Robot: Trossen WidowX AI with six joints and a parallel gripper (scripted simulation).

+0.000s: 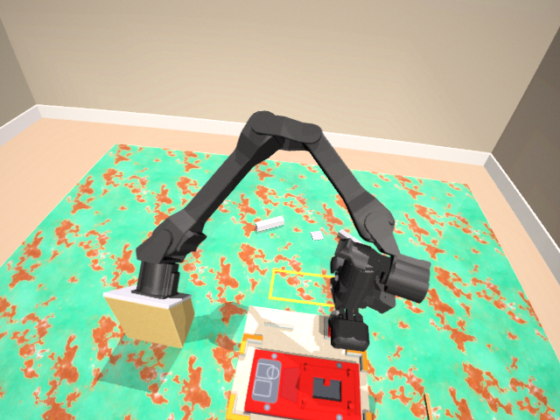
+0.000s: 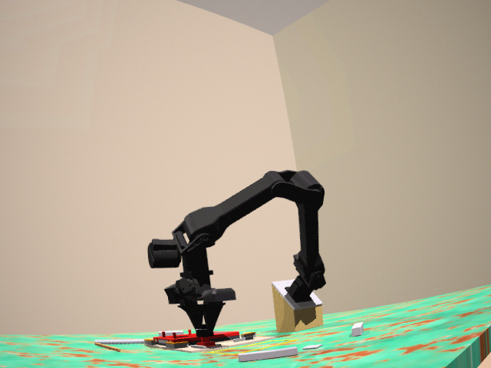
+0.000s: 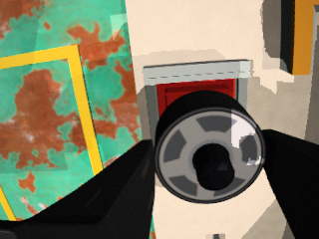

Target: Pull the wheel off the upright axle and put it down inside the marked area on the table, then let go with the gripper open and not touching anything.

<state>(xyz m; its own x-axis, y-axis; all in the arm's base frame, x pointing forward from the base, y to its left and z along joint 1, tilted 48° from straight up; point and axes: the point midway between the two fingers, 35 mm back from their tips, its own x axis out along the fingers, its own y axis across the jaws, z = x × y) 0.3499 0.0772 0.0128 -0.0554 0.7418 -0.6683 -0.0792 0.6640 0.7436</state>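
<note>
Right now the black upright axle is 1 cm below my gripper tip. From my gripper tip the other things lie so: grey bar: 26 cm to the left, 4 cm ahead, 3 cm below; then wheel: right at my gripper tip.
</note>
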